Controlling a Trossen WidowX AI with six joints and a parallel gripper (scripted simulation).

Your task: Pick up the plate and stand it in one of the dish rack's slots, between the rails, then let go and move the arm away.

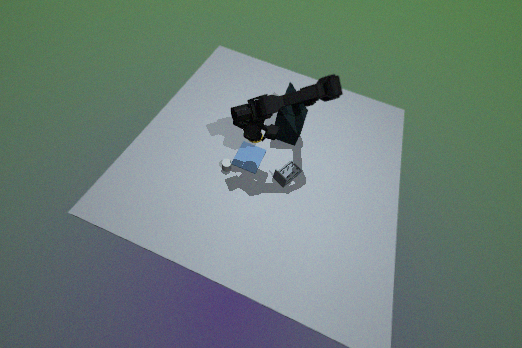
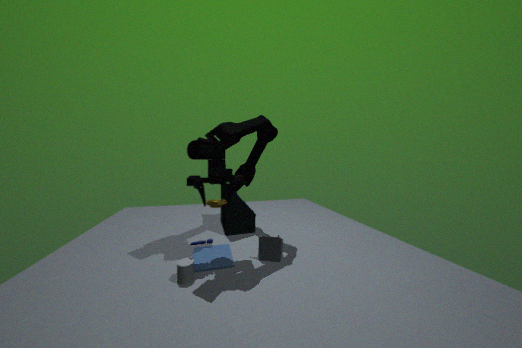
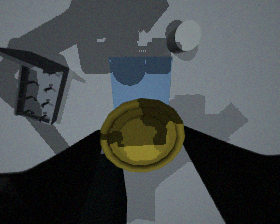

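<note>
Now: gripper tip 20 cm to the right of the dish rack and 15 cm above it. The rest, counted from my gripper tip: cylinder cup: 10 cm ahead, 8 cm to the right, 15 cm below; then yellow plate: 1 cm above; then light blue mat: 1 cm to the right, 17 cm below.
</note>
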